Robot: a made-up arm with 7 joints.
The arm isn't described. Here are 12 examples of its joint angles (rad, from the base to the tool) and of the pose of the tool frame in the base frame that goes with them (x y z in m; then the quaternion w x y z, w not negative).
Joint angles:
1: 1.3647 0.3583 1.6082 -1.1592 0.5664 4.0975 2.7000
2: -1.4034 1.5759 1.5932 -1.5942 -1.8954 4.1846 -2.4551
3: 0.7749 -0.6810 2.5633 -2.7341 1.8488 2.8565 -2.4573
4: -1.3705 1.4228 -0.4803 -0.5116 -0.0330 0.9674 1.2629
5: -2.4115 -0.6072 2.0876 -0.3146 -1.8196 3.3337 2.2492
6: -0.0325 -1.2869 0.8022 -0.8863 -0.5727 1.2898 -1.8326
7: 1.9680 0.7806 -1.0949 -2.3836 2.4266 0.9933 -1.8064
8: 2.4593 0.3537 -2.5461 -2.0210 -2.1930 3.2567 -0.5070
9: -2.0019 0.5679 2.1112 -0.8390 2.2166 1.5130 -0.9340
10: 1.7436 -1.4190 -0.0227 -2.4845 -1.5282 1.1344 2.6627
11: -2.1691 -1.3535 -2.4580 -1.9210 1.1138 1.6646 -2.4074
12: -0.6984 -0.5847 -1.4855 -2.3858 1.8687 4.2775 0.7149
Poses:
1: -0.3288 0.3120 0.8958 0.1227 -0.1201 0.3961 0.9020
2: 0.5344 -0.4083 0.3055 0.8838 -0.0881 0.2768 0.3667
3: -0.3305 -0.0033 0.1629 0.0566 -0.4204 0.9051 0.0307
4: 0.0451 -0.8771 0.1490 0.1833 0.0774 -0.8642 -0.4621
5: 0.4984 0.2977 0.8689 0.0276 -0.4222 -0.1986 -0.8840
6: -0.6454 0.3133 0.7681 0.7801 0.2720 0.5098 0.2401
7: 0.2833 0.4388 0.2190 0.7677 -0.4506 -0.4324 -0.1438
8: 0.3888 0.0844 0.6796 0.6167 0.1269 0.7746 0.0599
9: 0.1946 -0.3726 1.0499 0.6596 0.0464 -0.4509 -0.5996
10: 0.0420 -0.0389 0.7325 0.3760 -0.5125 0.6055 -0.4789
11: -0.0480 0.5600 -0.0881 0.8291 -0.0892 -0.4906 0.2529
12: -0.3466 -0.2359 0.4619 0.1826 -0.8476 -0.4709 0.1630
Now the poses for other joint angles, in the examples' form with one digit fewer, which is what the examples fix.
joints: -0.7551 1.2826 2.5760 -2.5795 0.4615 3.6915 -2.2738
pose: 0.219 0.124 0.645 0.202 -0.124 -0.517 -0.822
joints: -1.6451 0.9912 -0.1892 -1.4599 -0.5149 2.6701 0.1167
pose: -0.130 -0.776 0.170 0.215 0.741 -0.630 -0.094
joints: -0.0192 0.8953 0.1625 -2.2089 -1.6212 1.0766 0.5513
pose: 0.500 0.048 0.004 0.750 0.486 0.289 -0.343
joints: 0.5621 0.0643 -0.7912 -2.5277 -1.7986 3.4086 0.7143
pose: 0.399 -0.030 0.399 0.070 0.858 0.438 0.259
